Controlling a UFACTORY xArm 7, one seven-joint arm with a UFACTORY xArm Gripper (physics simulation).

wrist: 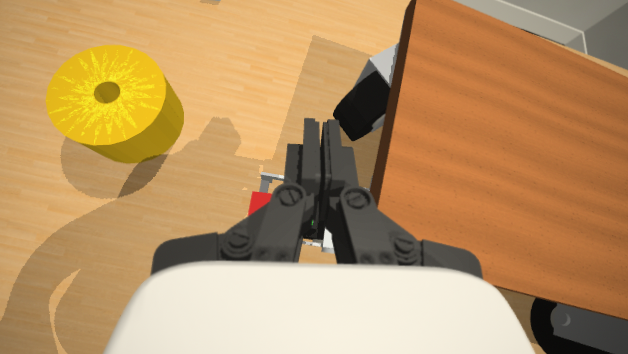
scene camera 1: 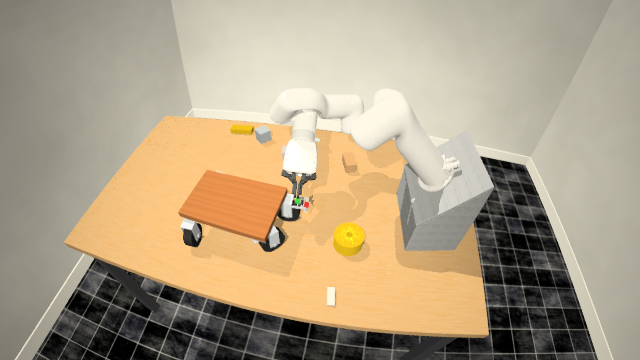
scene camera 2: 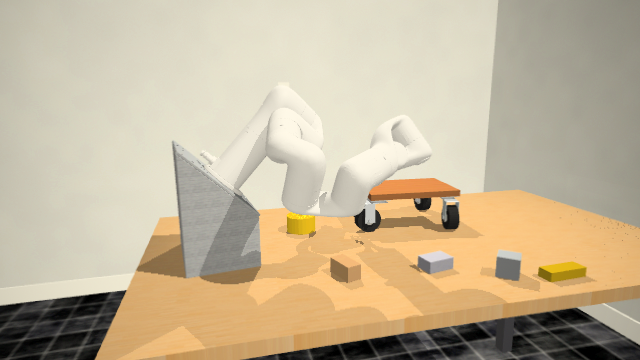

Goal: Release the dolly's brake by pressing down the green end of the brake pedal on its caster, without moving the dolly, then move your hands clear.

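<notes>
The dolly (scene camera 1: 232, 202) (scene camera 2: 415, 187) (wrist: 500, 150) has an orange-brown deck and stands on its casters on the table. The brake pedal sticks out from the caster (scene camera 1: 288, 207) at the deck's corner nearest the arm. Its green end (scene camera 1: 297, 201) (wrist: 313, 223) lies on the wheel side, its red end (scene camera 1: 306, 204) (wrist: 259, 204) farther out. My gripper (scene camera 1: 298, 194) (wrist: 318, 142) is shut and empty, pointing down, with its fingertips at or just above the green end. Contact and pedal tilt cannot be told. The fingers cover much of the pedal in the wrist view. The arm hides gripper and pedal in scene camera 2.
A yellow cylinder (scene camera 1: 349, 245) (scene camera 2: 300, 224) (wrist: 135, 115) stands near the pedal. A white block (scene camera 1: 331, 296) lies near one table edge. A tan block (scene camera 1: 349, 162) (scene camera 2: 345, 269), lavender block (scene camera 2: 435, 262), grey cube (scene camera 1: 263, 134) (scene camera 2: 508, 265) and yellow bar (scene camera 1: 242, 129) (scene camera 2: 562, 271) lie opposite.
</notes>
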